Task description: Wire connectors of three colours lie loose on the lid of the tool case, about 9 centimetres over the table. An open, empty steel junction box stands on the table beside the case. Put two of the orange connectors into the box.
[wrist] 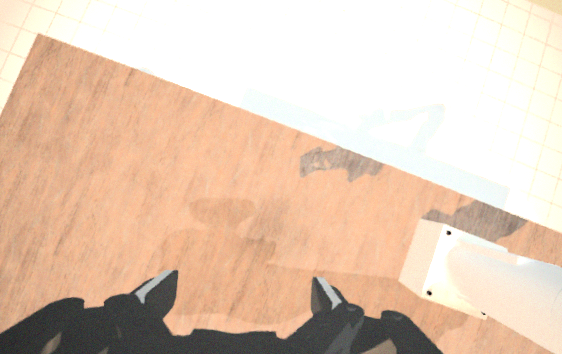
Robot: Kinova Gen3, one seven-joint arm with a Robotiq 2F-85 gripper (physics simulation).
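Where they show: gripper, fingertip midpoint: (245, 288); arm's base, origin of the base link: (467, 270).
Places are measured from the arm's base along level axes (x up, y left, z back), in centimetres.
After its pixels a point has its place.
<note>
My gripper (245, 288) {x 20.5, y -34.2, z -1.3 cm} is open, with its two dark fingertips wide apart and nothing between them, at the bottom of the wrist view. It is over the wooden table top (125, 150) {x -6.1, y -62.8, z 5.1 cm}. The orange connectors, the tool case and the steel junction box do not show in this view.
The robot's white base (435, 260) {x 0.2, y -5.8, z 0.4 cm} stands on the table at the right, with the white arm (520, 295) {x 11.4, y -4.3, z 0.5 cm} running out of view. The table's long edge runs from upper left to right. Beyond it lies a bright tiled floor (530, 110). Shadows fall on the table and floor.
</note>
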